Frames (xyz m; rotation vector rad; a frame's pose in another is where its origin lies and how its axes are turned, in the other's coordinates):
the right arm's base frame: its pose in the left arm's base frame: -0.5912 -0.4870 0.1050 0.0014 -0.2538 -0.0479
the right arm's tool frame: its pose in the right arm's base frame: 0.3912 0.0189 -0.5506 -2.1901 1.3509 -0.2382
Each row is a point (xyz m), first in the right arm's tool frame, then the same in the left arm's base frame.
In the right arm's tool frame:
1: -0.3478 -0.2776 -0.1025
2: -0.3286 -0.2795 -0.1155
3: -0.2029 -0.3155 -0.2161
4: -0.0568 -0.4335 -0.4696
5: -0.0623 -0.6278 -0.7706
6: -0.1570 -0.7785 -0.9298
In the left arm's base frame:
1: -0.1234 -0.1282 -0.0545
2: -0.1217 -0.1491 -0.0443
3: -0.1056 -0.2836 0.0499
4: -0.1256 -0.4621 0.3093
5: -0.1970 -0.4979 0.6586
6: -0.2466 -0.4204 0.8789

